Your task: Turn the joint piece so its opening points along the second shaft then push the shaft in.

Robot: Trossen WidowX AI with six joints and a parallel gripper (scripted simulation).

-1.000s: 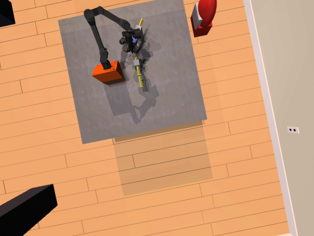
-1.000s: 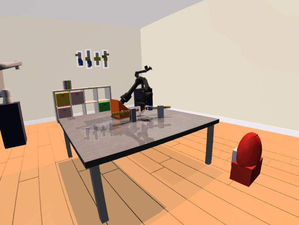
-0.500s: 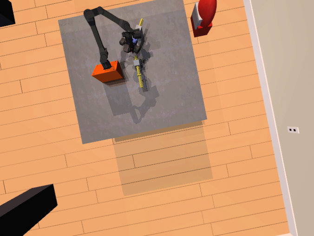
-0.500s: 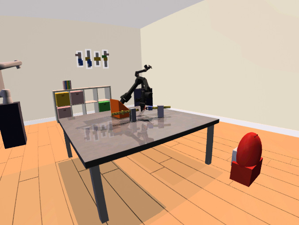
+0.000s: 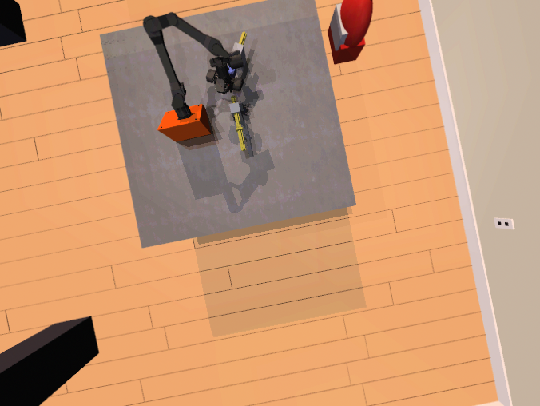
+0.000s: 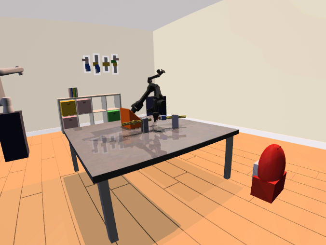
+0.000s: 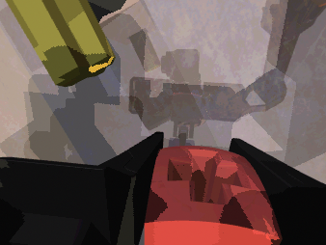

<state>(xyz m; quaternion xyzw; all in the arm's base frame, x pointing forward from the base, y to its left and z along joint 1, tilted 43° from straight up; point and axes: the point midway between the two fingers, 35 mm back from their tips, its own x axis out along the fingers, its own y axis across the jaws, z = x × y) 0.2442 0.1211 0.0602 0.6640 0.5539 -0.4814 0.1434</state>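
My gripper tip is 4 cm below the red square joint piece, 2 cm to the right of it and 1 cm short of it.
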